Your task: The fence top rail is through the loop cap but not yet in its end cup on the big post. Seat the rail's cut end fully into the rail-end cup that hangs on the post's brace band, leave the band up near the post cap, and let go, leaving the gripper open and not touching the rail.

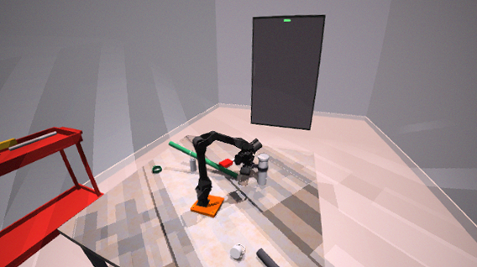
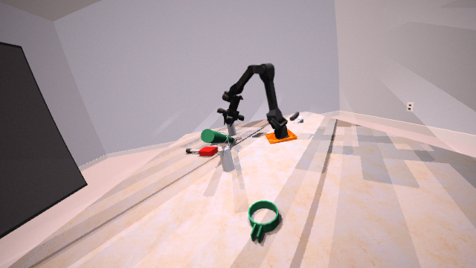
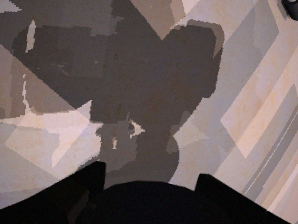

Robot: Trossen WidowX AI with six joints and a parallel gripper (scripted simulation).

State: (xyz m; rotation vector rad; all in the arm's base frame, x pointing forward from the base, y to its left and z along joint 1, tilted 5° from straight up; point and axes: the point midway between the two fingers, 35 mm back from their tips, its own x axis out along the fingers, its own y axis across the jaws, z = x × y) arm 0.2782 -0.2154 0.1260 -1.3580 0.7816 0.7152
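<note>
The dark rail-end cup is 20 mm behind my gripper tip, 20 mm to the right of it and 30 mm above it. The rest, counted from my gripper tip: red-handled tool (190 mm ahead, 170 mm to the left, 80 mm below); grey line post (420 mm to the left, 10 mm above); dark tube (590 mm behind, 220 mm to the right, 80 mm below).
</note>
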